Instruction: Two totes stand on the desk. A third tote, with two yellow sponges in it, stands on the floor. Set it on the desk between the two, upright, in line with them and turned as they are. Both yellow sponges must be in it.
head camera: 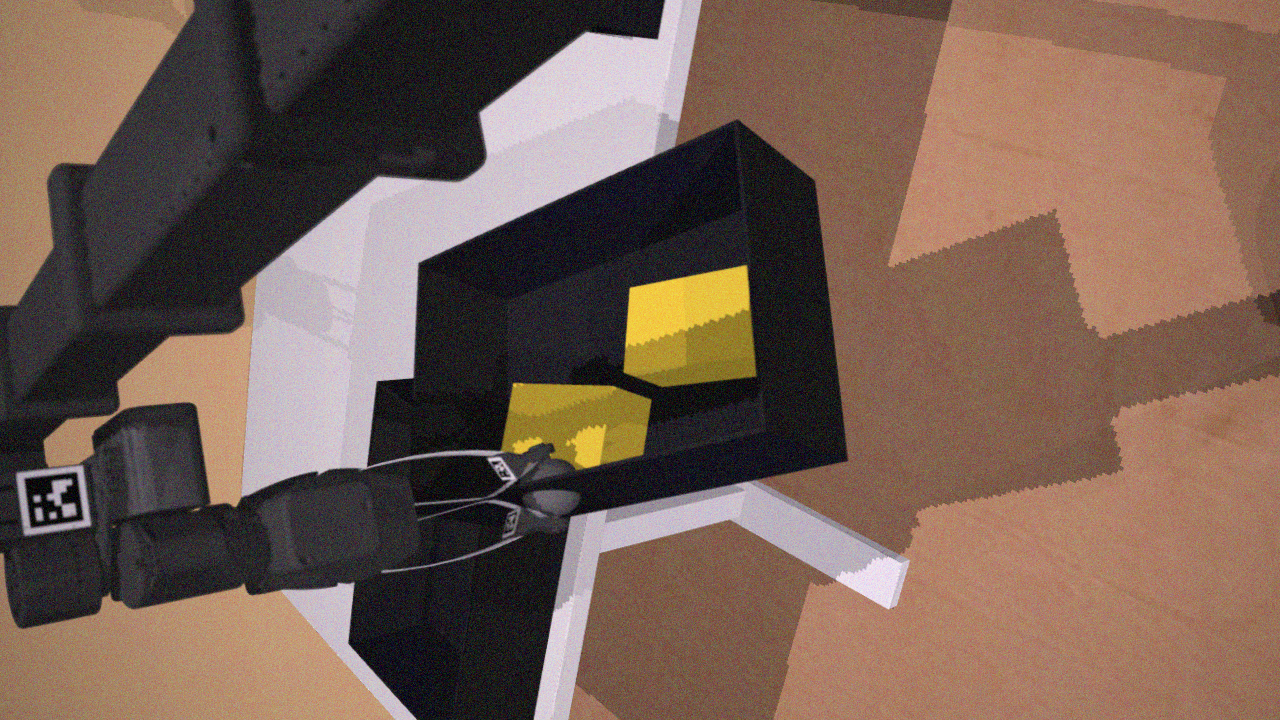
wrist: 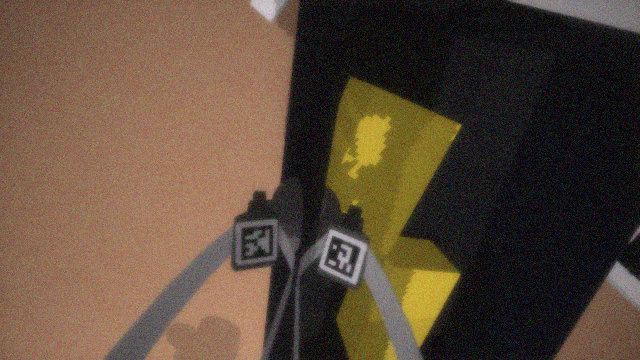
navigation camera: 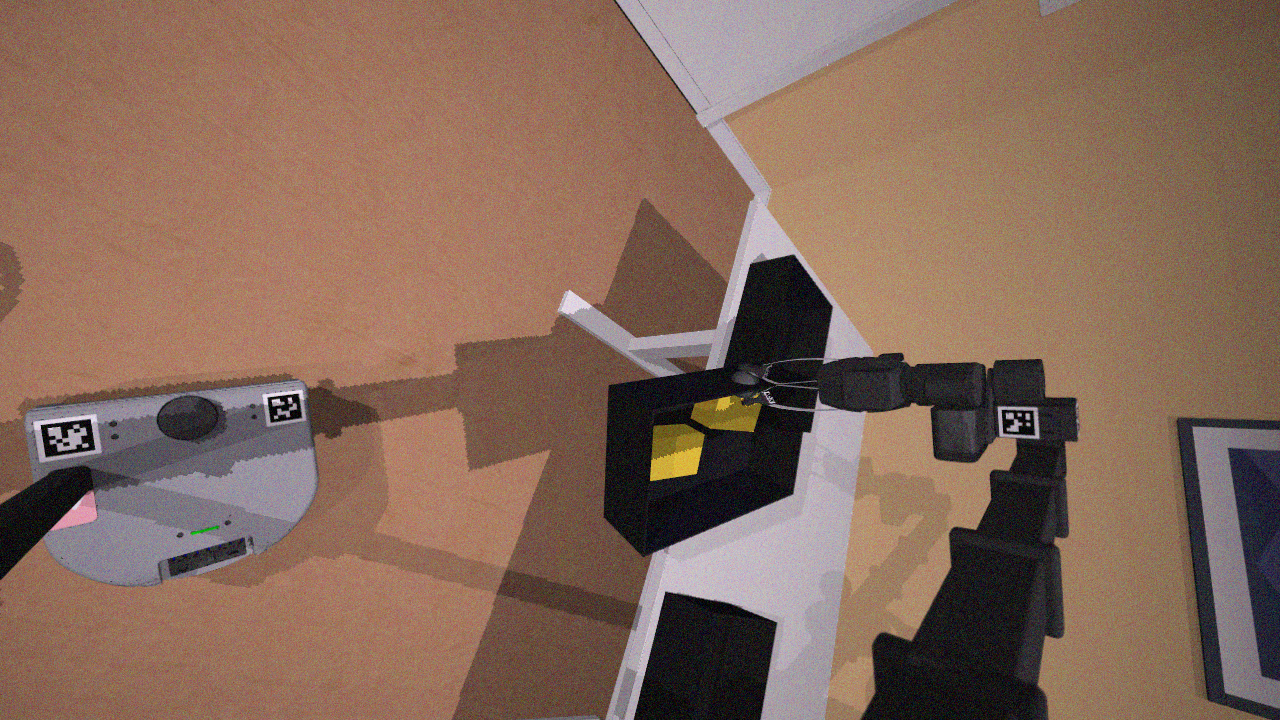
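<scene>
The third tote, black [head camera: 792, 313] [navigation camera: 626, 465] [wrist: 312, 75], hangs upright at the desk, partly beyond its front edge and turned relative to the desk totes. How high it hangs is unclear. Two yellow sponges lie in it: one [head camera: 689, 326] [navigation camera: 675, 452] [wrist: 430, 295] by the outer end, the other [head camera: 581, 416] [navigation camera: 725, 413] [wrist: 385, 135] by the gripped wall. My gripper [head camera: 550, 488] [navigation camera: 750, 385] [wrist: 306, 204] is shut on that long wall. One black desk tote [head camera: 465, 626] [navigation camera: 778, 304] is partly hidden by the held one; the other [head camera: 640, 13] [navigation camera: 707, 653] stands beyond the opposite side.
The white desk [head camera: 304, 402] [navigation camera: 823, 501] stands along the wall, with a white leg [head camera: 819, 537] [navigation camera: 599, 322] jutting out below its front. My arm [head camera: 179, 205] [navigation camera: 993, 573] reaches over the desk's wall side. My base [navigation camera: 196, 492] stands on the floor in front. A framed picture [navigation camera: 1199, 555] hangs on the wall.
</scene>
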